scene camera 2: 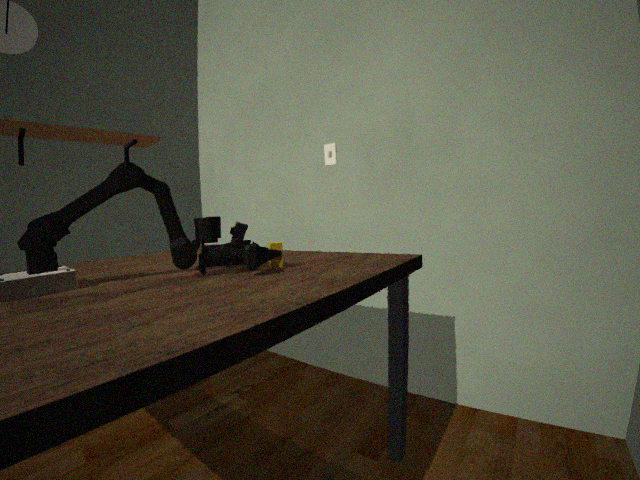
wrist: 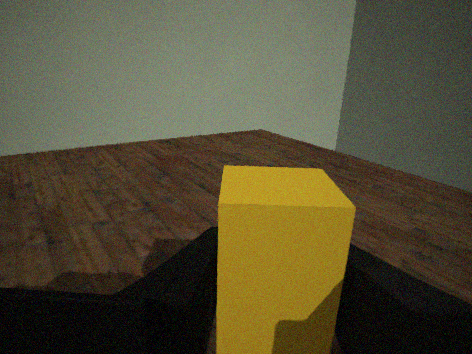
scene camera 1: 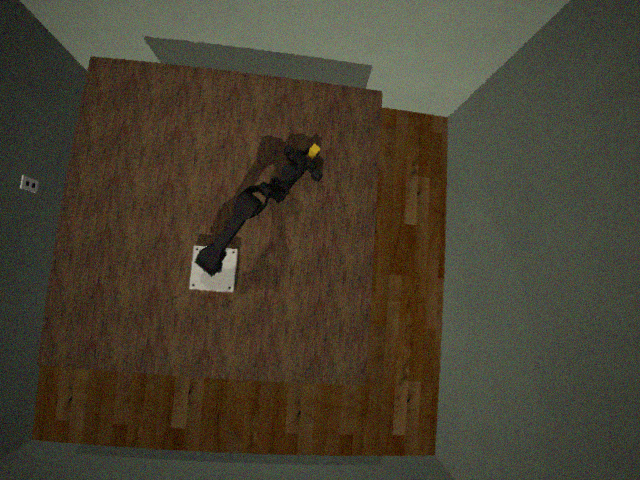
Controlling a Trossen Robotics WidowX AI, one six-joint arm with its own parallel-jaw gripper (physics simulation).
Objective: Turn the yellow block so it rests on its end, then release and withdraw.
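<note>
The yellow block [scene camera 1: 314, 150] [scene camera 2: 276, 248] [wrist: 282, 240] stands upright, its long side vertical, over the far part of the wooden table [scene camera 1: 144, 155] [scene camera 2: 155, 325]. My gripper [scene camera 1: 312, 152] [scene camera 2: 277, 254] [wrist: 268, 241] is shut on it, a dark finger at either side, and lies nearly level just above the table. In the second scene view the block's lower end is at or very close to the table top, beside its shadow; whether it touches cannot be told. The wrist view shows its top face and near face, while its lower end is cut off.
The arm's white base plate [scene camera 1: 227, 279] [scene camera 2: 56, 284] is on the table. A wall shelf [scene camera 2: 77, 134] with dark brackets is behind the arm. The table's far right corner [scene camera 2: 416, 258] lies beyond the block, near the pale green wall [scene camera 2: 439, 129].
</note>
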